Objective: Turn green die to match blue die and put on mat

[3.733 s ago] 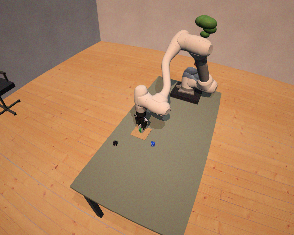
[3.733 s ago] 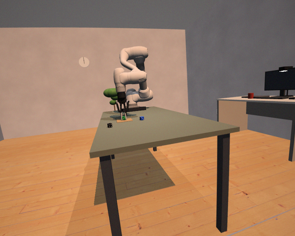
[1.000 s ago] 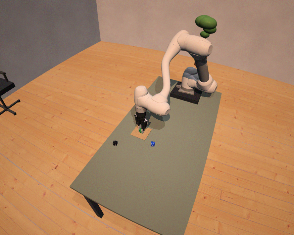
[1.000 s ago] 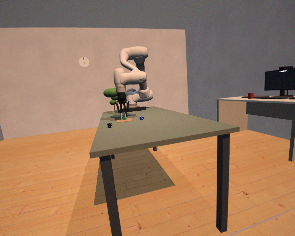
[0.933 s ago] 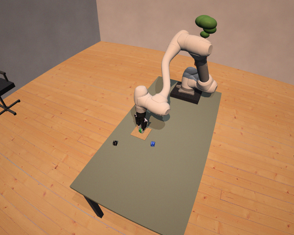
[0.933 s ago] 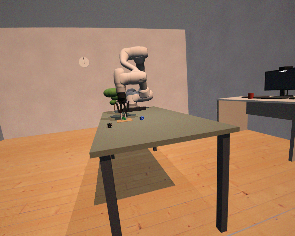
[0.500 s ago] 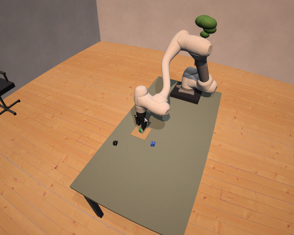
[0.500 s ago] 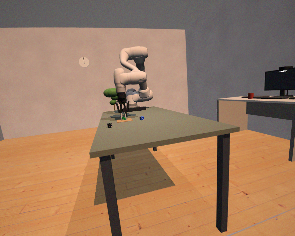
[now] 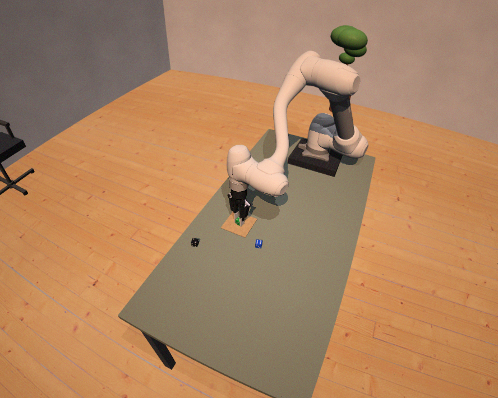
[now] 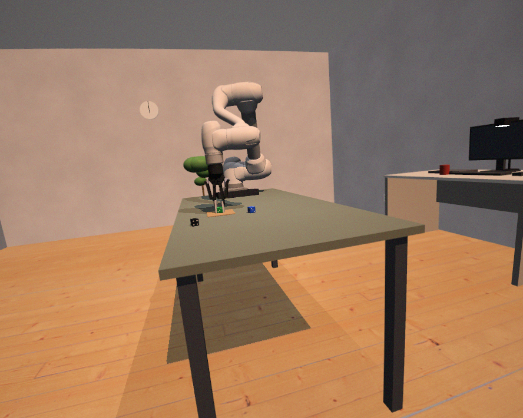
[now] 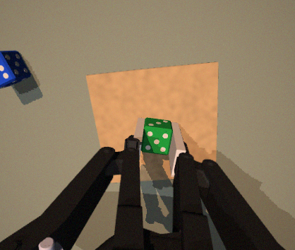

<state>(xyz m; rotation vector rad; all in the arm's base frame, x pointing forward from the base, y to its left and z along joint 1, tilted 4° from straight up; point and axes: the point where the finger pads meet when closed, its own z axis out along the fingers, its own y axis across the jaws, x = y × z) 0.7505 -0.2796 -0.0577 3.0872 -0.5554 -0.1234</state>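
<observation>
The green die lies 20 mm below my hand. From my hand the other things lie so: black die 200 mm ahead, 150 mm to the right, 20 mm below; then blue die 100 mm ahead, 140 mm to the left, 20 mm below; then tan mat 40 mm below.
</observation>
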